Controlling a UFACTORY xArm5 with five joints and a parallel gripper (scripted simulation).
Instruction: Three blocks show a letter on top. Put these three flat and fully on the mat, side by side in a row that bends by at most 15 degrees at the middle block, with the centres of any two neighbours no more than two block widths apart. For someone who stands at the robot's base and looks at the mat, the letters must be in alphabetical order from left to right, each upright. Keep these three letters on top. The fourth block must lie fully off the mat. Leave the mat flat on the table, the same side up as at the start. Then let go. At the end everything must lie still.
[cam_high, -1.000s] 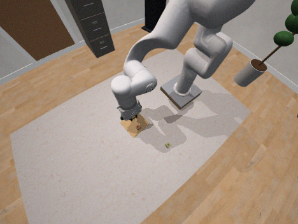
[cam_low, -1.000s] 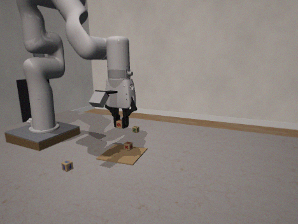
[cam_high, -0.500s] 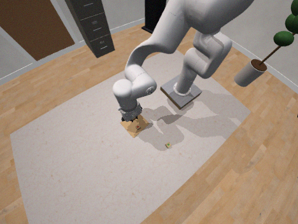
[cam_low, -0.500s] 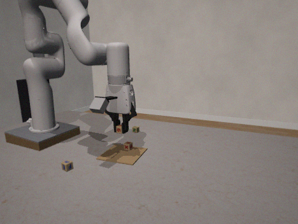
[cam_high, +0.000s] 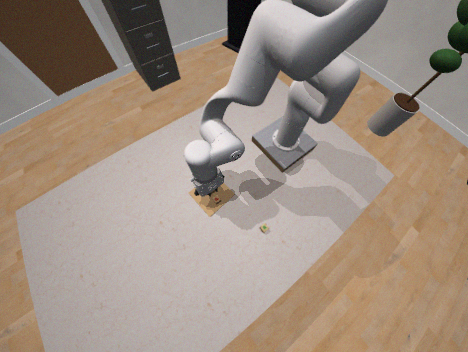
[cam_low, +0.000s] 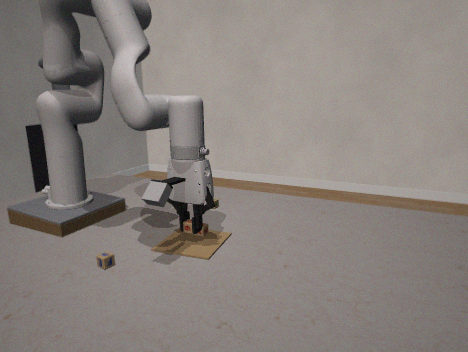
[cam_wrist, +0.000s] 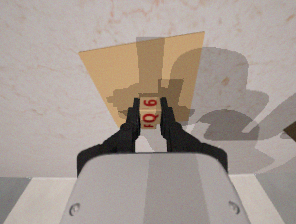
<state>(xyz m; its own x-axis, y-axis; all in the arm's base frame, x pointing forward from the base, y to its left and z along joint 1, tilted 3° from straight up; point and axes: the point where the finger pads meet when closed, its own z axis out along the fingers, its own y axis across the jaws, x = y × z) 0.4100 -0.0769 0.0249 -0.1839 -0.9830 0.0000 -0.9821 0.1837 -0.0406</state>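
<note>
Now: the tan mat 5 cm below my hand. Round my hand: blue-lettered block (12 cm behind, 15 cm to the right, 4 cm below).
</note>
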